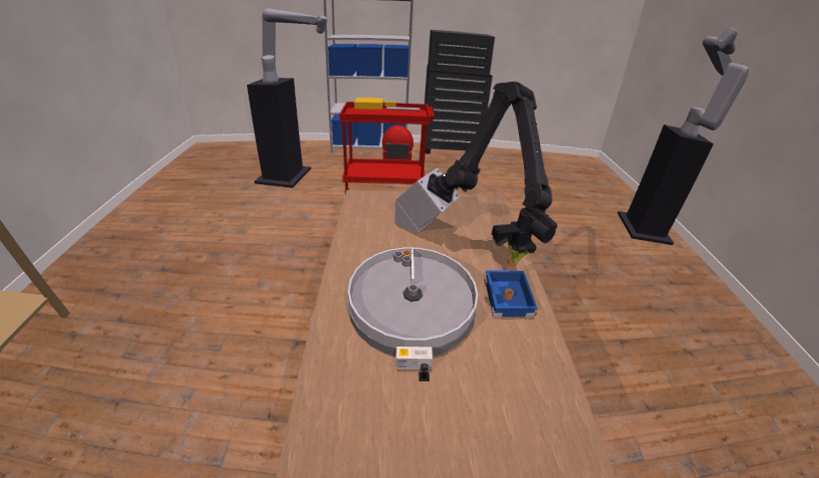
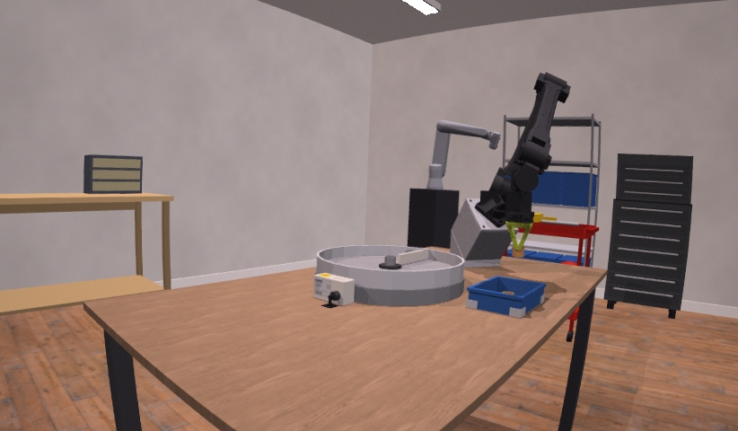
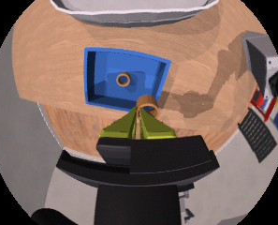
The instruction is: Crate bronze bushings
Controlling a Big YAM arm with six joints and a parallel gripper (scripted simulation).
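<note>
Right now the crate is 12 cm below my hand and 4 cm ahead of it. From my hand the other things lie so: turning table 33 cm to the right, 15 cm ahead, 9 cm below.
</note>
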